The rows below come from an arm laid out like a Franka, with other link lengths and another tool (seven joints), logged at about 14 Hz.
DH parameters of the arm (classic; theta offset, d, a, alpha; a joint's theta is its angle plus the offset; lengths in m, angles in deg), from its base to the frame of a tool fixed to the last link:
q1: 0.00 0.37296 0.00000 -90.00
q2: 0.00 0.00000 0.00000 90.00
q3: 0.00 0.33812 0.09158 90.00
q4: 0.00 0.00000 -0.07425 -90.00
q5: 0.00 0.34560 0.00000 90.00
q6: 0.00 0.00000 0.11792 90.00
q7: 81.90 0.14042 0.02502 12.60
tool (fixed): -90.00 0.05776 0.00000 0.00
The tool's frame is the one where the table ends.
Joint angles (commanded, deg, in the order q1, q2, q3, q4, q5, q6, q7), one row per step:
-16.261 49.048 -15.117 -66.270 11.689 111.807 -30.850
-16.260 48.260 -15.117 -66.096 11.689 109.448 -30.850
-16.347 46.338 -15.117 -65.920 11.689 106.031 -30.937
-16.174 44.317 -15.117 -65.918 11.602 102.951 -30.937
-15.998 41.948 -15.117 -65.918 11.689 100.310 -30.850
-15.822 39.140 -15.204 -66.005 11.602 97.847 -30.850
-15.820 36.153 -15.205 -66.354 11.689 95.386 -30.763
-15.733 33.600 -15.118 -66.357 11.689 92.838 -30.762
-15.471 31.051 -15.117 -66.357 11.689 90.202 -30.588
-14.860 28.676 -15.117 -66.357 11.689 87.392 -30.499
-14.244 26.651 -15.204 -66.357 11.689 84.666 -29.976
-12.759 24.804 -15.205 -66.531 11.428 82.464 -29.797
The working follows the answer.
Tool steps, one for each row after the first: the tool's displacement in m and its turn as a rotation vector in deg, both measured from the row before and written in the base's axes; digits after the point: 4 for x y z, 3 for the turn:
-0.0048 0.0037 0.0066 0.921 1.111 0.011
-0.0069 0.0042 0.0196 1.153 0.924 0.021
-0.0059 0.0069 0.0202 0.950 0.740 0.217
-0.0048 0.0067 0.0256 0.761 -0.045 0.101
-0.0061 0.0054 0.0309 0.398 -0.448 0.180
-0.0089 0.0052 0.0304 0.663 -0.486 -0.068
-0.0082 0.0071 0.0269 0.642 -0.272 0.286
-0.0091 0.0088 0.0264 0.621 -0.159 0.254
-0.0088 0.0132 0.0234 0.750 0.159 0.727
-0.0095 0.0121 0.0190 0.720 0.502 0.245
-0.0046 0.0206 0.0160 0.416 0.448 1.486

Tool pose at each row, in the base's axes (x y z in m, rotation vector in deg; rounded; the steps above come from the unrounded poses):
0.7070 -0.3593 0.2531 -177.386 -12.046 -16.397
0.7022 -0.3556 0.2597 -176.552 -11.845 -14.693
0.6954 -0.3514 0.2792 -175.462 -11.621 -13.299
0.6895 -0.3445 0.2995 -174.519 -11.742 -12.185
0.6847 -0.3379 0.3251 -173.747 -11.769 -12.275
0.6787 -0.3325 0.3559 -173.301 -12.007 -12.956
0.6698 -0.3273 0.3863 -172.629 -11.827 -13.720
0.6616 -0.3202 0.4133 -171.927 -12.163 -14.125
0.6524 -0.3114 0.4396 -171.257 -12.442 -14.358
0.6437 -0.2982 0.4630 -170.389 -13.361 -14.067
0.6341 -0.2861 0.4819 -169.657 -13.527 -13.324
0.6295 -0.2655 0.4980 -168.976 -15.578 -12.492

